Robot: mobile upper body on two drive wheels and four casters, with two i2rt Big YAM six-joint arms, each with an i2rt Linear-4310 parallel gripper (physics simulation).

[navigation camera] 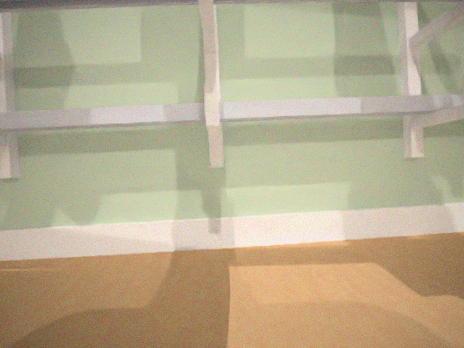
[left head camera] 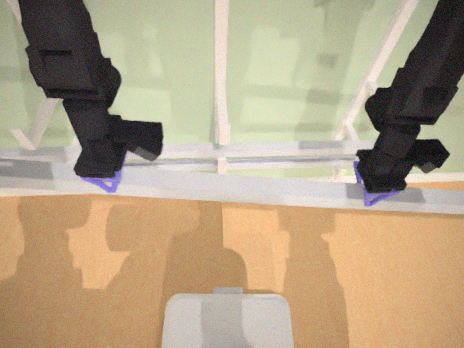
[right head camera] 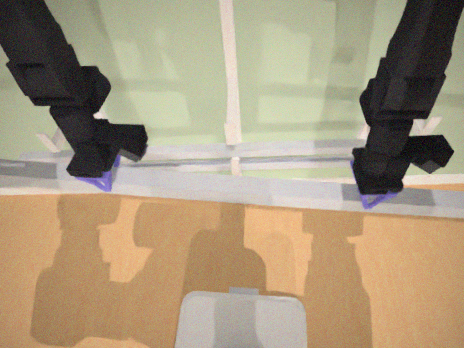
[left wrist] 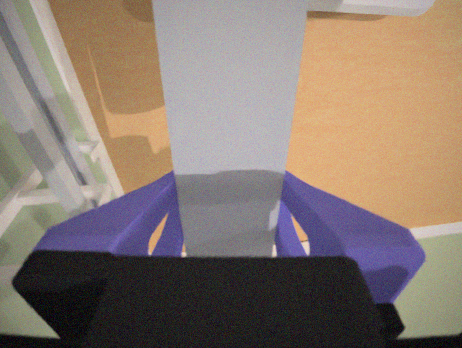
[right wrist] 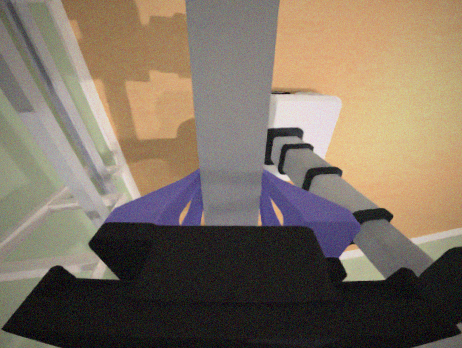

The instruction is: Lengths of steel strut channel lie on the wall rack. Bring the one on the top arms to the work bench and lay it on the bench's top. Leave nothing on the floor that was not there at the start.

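Frame: origin at the left arm's base, x right, y ahead, z up, level; centimetres.
Where they show: left gripper, fingertip midpoint: (left head camera: 114, 183) (right head camera: 111, 182) (left wrist: 229, 174); right gripper, fingertip midpoint: (left head camera: 364, 197) (right head camera: 364, 199) (right wrist: 231, 174).
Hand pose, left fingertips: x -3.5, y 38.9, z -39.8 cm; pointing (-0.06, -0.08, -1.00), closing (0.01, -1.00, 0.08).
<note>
After its pixels a point has its place.
A long pale grey strut channel (left head camera: 240, 187) @[x 21.9, y 38.2, z -39.0 cm] (right head camera: 240, 186) @[x 24.3, y 38.6, z -39.2 cm] (left wrist: 230, 90) @[x 1.8, y 39.1, z -37.4 cm] (right wrist: 232, 100) @[x 55.6, y 39.2, z -41.9 cm] runs across both head views, slightly slanted, on the robot's side of the rack. My left gripper (left head camera: 106, 182) @[x -3.5, y 38.9, z -39.8 cm] (right head camera: 100, 181) @[x -3.5, y 38.9, z -39.8 cm] (left wrist: 229, 174) @[x -3.5, y 38.9, z -39.8 cm] is shut on it toward the left. My right gripper (left head camera: 376, 195) (right head camera: 374, 198) @[x 50.0, y 39.0, z -43.6 cm] (right wrist: 231, 174) @[x 50.0, y 39.0, z -43.6 cm] is shut on it toward the right. Its ends lie outside the head views. The wall rack (left head camera: 220, 75) @[x 16.9, y 97.2, z -55.4 cm] (right head camera: 230, 75) @[x 16.4, y 97.2, z -55.3 cm] (navigation camera: 212, 100) @[x 18.1, y 82.0, z -102.2 cm] has cream uprights and arms. Another strut channel (navigation camera: 125, 114) @[x -4.2, y 87.1, z -102.6 cm] lies on lower arms. The work bench does not show.
The green wall (navigation camera: 280, 170) @[x 35.9, y 101.4, z -118.6 cm] stands behind the rack, with a white baseboard (navigation camera: 285, 227) @[x 36.4, y 100.1, z -135.9 cm] at its foot. The wood floor (left head camera: 415, 275) @[x 129.2, y 44.8, z -141.0 cm] (right head camera: 415, 275) @[x 111.1, y 49.6, z -141.0 cm] carries shadows of the arms. The robot's white base (left head camera: 185, 320) @[x 5.2, y 21.4, z -115.0 cm] (right head camera: 197, 320) @[x 4.7, y 20.3, z -115.0 cm] is at the bottom of the head views.
</note>
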